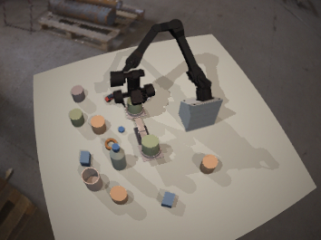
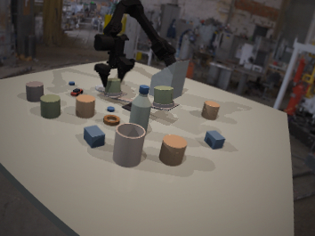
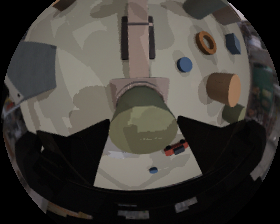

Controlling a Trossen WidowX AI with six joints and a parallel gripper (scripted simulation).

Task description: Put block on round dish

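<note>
Now: the block 2 cm below my gripper tip and 1 cm to the left of it. The rest, counted from my gripper tip: round dish: 10 cm to the right, 8 cm behind, 6 cm below; then toy car: 14 cm to the right, 8 cm ahead, 5 cm below; then balance beam: 14 cm to the left, 3 cm below, 2 cm ahead.
</note>
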